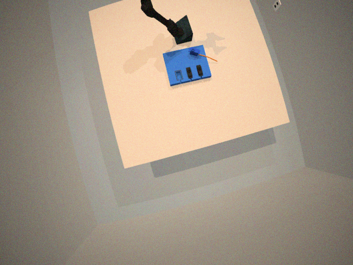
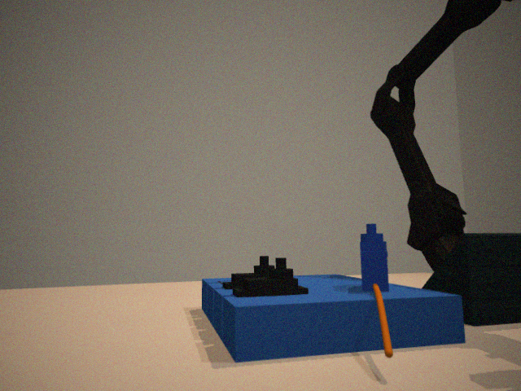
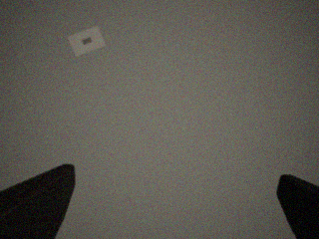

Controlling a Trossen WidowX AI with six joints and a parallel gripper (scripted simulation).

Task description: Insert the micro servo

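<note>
Right now my gripper tip is 320 mm short of the blue deck, 240 mm to the left of it and 600 mm above it.
</note>
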